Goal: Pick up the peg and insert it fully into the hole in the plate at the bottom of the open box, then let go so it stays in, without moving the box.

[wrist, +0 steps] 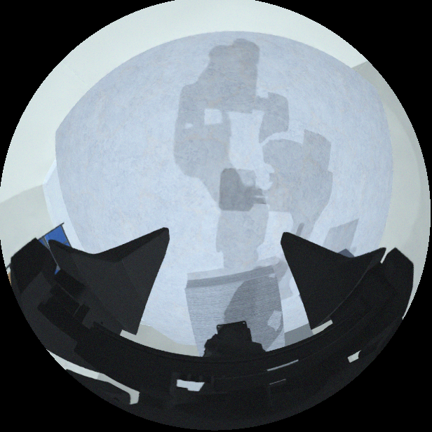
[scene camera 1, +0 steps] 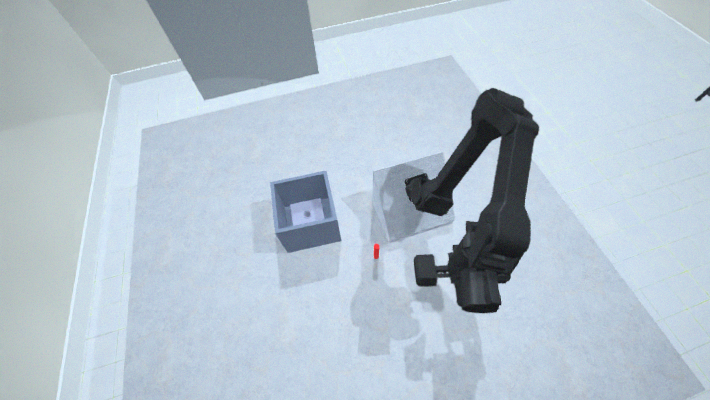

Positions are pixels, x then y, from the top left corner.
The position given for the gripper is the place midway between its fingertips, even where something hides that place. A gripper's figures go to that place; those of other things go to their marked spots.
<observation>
The gripper [scene camera 1: 451,280] is 76 cm from the lens. A blue-grey box [scene camera 1: 293,190] is 91 cm from the lens.
</observation>
